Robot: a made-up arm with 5 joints.
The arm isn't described. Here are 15 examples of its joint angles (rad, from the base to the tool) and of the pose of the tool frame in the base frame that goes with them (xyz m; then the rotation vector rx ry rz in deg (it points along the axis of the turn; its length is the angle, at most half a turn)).
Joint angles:
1: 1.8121 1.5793 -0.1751 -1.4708 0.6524
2: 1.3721 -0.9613 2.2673 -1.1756 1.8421
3: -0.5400 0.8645 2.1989 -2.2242 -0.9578
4: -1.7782 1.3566 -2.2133 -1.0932 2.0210
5: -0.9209 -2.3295 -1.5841 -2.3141 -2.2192
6: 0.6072 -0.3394 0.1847 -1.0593 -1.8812
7: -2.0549 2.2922 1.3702 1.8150 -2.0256
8: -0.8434 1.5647 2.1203 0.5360 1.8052
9: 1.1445 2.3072 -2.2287 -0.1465 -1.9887
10: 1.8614 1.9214 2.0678 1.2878 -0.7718
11: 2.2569 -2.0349 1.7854 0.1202 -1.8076
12: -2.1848 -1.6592 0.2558 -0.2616 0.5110
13: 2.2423 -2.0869 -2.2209 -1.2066 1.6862
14: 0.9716 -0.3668 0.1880 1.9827 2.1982
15: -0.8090 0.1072 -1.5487 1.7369 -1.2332
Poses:
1: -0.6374 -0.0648 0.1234 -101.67 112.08 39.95
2: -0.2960 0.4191 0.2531 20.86 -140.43 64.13
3: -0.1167 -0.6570 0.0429 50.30 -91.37 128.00
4: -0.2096 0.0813 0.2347 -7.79 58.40 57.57
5: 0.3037 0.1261 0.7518 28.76 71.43 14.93
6: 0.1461 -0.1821 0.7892 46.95 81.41 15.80
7: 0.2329 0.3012 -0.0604 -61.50 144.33 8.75
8: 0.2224 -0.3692 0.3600 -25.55 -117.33 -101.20
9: 0.0041 0.0531 0.6330 -28.26 86.13 129.21
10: -0.4385 0.2284 0.2263 -67.44 37.86 118.79
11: 0.2266 0.1946 0.0081 -64.34 119.32 -80.64
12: -0.1746 -0.0366 0.1405 -6.60 -109.53 128.39
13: -0.4787 0.1854 0.4681 99.04 -85.20 59.20
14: -0.2442 -0.4363 0.3966 -83.65 -14.81 90.07
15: 0.0498 -0.2706 0.0088 -159.74 48.55 34.68
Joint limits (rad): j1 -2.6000..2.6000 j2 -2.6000..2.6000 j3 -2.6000..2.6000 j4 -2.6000..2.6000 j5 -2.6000..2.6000
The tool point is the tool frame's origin. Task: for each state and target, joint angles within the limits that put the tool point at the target. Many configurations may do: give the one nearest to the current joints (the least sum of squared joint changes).
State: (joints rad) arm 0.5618 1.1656 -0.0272 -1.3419 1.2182
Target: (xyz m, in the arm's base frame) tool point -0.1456 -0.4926 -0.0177
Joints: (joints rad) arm 0.8692 2.1263 -0.3553 -1.4998 1.1310
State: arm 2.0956 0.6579 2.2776 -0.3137 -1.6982
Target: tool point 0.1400 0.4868 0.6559
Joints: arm 2.5406 0.4398 1.5050 -0.6693 -1.7719
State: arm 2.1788 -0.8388 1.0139 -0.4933 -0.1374
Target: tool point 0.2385 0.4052 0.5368
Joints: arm 2.2478 -0.6536 1.5550 -0.9527 -0.2756
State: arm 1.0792 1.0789 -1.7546 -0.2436 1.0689
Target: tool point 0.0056 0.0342 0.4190
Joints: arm 1.0696 1.5809 -2.2441 -0.0173 1.2099
